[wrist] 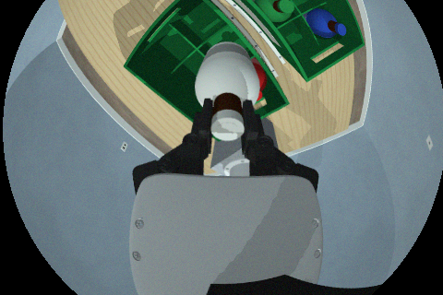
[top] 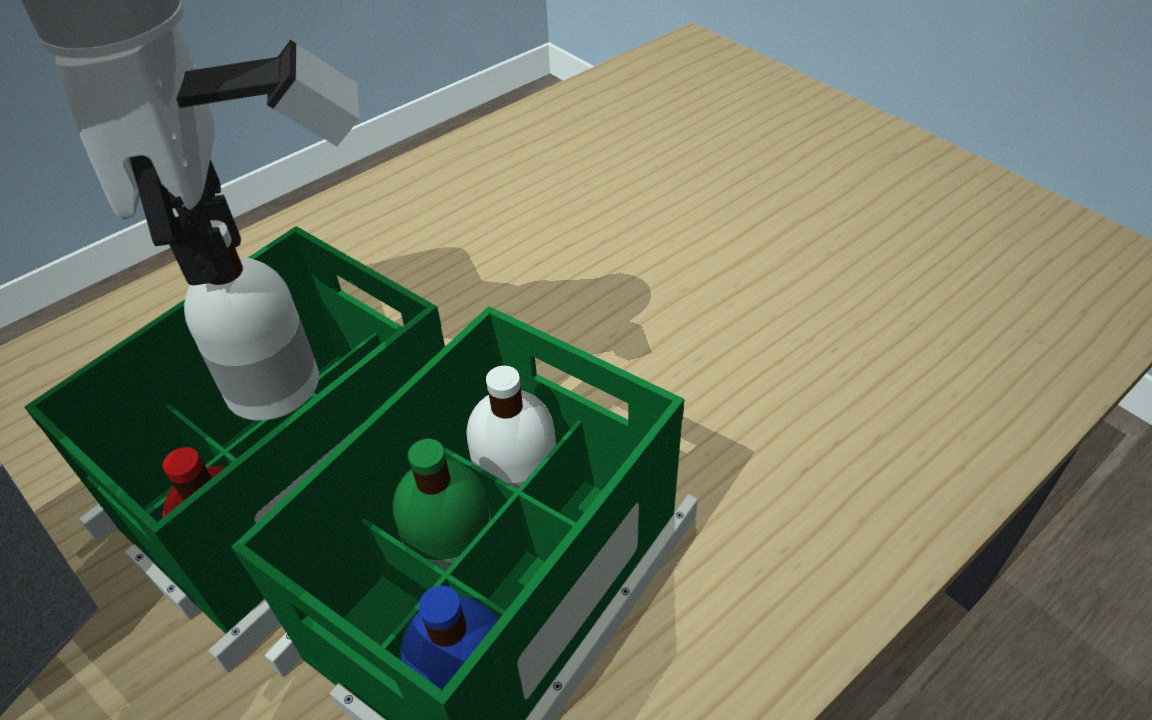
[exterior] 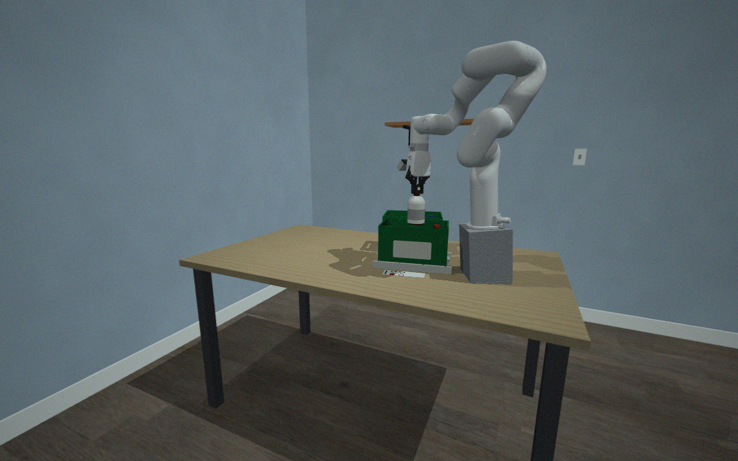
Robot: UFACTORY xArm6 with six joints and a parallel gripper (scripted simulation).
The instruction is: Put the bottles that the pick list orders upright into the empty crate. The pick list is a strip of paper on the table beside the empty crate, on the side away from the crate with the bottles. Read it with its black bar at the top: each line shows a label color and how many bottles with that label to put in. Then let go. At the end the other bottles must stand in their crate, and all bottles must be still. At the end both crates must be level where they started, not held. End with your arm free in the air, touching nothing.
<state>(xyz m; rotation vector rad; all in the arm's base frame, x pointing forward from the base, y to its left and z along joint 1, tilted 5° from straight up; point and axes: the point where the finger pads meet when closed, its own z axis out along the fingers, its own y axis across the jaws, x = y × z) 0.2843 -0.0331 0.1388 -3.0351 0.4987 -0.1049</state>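
My gripper is now 23 cm above the red-label bottle, 8 cm past it and 3 cm to the left of it. Also, from my hand: blue bottle 23 cm to the right, 23 cm below, 4 cm ahead; pick list 31 cm below, 18 cm to the left, 5 cm behind; green bottle 23 cm below, 12 cm to the right, 8 cm ahead.
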